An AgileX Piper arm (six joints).
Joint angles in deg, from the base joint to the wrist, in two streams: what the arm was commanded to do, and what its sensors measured. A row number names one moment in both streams.
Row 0, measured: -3.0 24.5 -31.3 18.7 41.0 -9.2
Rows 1 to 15, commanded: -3.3 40.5 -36.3 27.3 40.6 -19.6; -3.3 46.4 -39.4 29.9 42.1 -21.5; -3.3 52.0 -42.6 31.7 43.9 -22.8; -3.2 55.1 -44.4 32.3 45.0 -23.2; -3.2 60.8 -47.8 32.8 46.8 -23.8; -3.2 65.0 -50.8 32.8 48.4 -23.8; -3.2 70.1 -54.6 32.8 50.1 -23.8; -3.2 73.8 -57.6 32.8 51.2 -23.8; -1.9 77.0 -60.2 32.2 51.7 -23.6; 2.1 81.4 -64.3 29.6 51.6 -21.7; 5.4 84.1 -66.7 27.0 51.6 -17.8; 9.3 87.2 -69.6 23.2 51.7 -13.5; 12.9 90.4 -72.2 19.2 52.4 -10.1; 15.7 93.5 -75.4 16.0 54.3 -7.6; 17.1 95.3 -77.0 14.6 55.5 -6.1
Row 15, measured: 13.6 91.3 -73.2 19.2 52.6 -10.4
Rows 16 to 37, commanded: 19.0 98.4 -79.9 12.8 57.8 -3.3; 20.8 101.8 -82.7 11.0 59.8 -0.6; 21.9 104.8 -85.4 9.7 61.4 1.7; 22.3 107.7 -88.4 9.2 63.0 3.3; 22.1 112.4 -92.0 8.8 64.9 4.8; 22.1 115.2 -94.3 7.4 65.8 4.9; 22.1 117.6 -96.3 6.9 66.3 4.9; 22.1 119.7 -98.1 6.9 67.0 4.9; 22.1 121.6 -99.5 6.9 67.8 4.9; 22.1 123.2 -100.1 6.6 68.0 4.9; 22.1 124.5 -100.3 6.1 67.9 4.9; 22.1 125.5 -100.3 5.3 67.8 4.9; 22.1 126.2 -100.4 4.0 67.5 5.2; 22.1 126.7 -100.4 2.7 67.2 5.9; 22.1 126.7 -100.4 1.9 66.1 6.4; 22.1 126.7 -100.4 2.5 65.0 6.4; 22.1 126.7 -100.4 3.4 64.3 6.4; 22.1 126.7 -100.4 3.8 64.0 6.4; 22.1 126.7 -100.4 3.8 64.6 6.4; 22.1 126.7 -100.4 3.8 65.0 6.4; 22.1 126.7 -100.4 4.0 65.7 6.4; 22.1 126.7 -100.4 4.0 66.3 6.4
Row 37, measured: 22.2 126.7 -100.2 4.0 64.9 5.9
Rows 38 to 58, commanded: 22.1 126.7 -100.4 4.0 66.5 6.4; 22.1 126.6 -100.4 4.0 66.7 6.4; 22.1 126.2 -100.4 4.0 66.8 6.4; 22.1 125.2 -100.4 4.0 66.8 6.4; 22.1 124.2 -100.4 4.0 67.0 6.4; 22.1 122.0 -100.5 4.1 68.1 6.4; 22.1 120.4 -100.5 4.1 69.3 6.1; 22.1 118.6 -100.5 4.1 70.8 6.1; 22.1 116.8 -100.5 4.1 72.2 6.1; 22.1 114.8 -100.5 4.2 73.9 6.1; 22.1 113.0 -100.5 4.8 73.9 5.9; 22.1 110.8 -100.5 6.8 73.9 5.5; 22.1 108.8 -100.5 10.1 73.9 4.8; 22.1 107.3 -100.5 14.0 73.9 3.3; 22.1 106.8 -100.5 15.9 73.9 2.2; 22.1 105.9 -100.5 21.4 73.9 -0.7; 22.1 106.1 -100.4 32.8 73.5 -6.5; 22.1 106.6 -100.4 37.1 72.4 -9.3; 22.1 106.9 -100.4 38.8 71.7 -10.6; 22.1 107.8 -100.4 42.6 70.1 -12.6; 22.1 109.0 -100.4 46.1 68.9 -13.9
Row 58, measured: 22.2 107.3 -100.2 40.7 69.8 -10.5
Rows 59 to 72, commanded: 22.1 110.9 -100.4 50.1 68.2 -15.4; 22.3 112.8 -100.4 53.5 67.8 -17.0; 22.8 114.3 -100.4 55.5 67.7 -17.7; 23.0 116.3 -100.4 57.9 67.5 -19.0; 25.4 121.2 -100.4 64.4 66.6 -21.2; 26.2 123.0 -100.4 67.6 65.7 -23.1; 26.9 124.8 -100.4 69.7 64.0 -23.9; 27.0 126.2 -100.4 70.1 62.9 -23.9; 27.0 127.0 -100.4 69.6 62.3 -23.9; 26.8 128.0 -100.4 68.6 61.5 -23.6; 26.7 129.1 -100.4 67.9 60.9 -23.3; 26.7 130.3 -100.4 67.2 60.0 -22.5; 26.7 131.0 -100.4 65.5 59.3 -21.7; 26.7 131.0 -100.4 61.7 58.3 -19.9
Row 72, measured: 26.9 130.6 -100.2 65.5 59.4 -21.7
